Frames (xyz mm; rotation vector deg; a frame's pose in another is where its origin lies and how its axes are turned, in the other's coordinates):
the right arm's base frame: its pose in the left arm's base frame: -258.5 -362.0 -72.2 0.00 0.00 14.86
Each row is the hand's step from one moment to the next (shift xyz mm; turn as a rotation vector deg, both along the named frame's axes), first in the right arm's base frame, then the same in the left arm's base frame.
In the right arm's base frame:
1: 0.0 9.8 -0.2 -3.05 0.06 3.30
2: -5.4 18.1 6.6 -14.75 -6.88 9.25
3: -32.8 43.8 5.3 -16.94 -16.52 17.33
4: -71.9 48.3 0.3 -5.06 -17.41 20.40
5: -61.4 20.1 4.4 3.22 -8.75 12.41
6: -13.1 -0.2 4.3 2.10 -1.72 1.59
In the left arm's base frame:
1: -2.5 9.5 -0.2 -2.96 -0.72 3.30
2: -9.9 16.1 6.6 -12.49 -10.43 9.25
3: -42.9 33.9 5.3 -12.14 -20.31 17.33
4: -81.9 28.2 0.3 -0.43 -18.13 20.40
5: -64.5 3.7 4.4 5.36 -7.63 12.41
6: -12.6 -3.6 4.3 2.47 -1.12 1.59

